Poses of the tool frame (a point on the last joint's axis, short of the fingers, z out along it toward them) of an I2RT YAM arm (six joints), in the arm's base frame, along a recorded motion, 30 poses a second.
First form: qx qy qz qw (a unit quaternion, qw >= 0); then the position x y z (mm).
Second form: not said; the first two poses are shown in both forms.
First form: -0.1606 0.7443 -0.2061 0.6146 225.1 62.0 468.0
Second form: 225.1 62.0 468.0 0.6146 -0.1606 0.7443 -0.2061
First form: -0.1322 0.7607 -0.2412 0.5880 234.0 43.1 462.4
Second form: 234.0 43.1 462.4 0.5880 -0.1322 0.7607 -0.2412
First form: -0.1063 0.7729 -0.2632 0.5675 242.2 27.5 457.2
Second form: 242.2 27.5 457.2 0.5675 -0.1063 0.7729 -0.2632
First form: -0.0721 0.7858 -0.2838 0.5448 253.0 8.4 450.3
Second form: 253.0 8.4 450.3 0.5448 -0.0721 0.7858 -0.2838
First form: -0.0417 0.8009 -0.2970 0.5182 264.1 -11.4 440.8
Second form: 264.1 -11.4 440.8 0.5182 -0.0417 0.8009 -0.2970
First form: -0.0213 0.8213 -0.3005 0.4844 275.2 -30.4 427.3
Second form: 275.2 -30.4 427.3 0.4844 -0.0213 0.8213 -0.3005
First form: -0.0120 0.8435 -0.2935 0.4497 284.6 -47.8 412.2
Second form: 284.6 -47.8 412.2 0.4497 -0.0120 0.8435 -0.2935
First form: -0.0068 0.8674 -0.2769 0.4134 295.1 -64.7 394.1
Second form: 295.1 -64.7 394.1 0.4134 -0.0068 0.8674 -0.2769
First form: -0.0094 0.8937 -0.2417 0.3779 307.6 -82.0 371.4
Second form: 307.6 -82.0 371.4 0.3779 -0.0094 0.8937 -0.2417
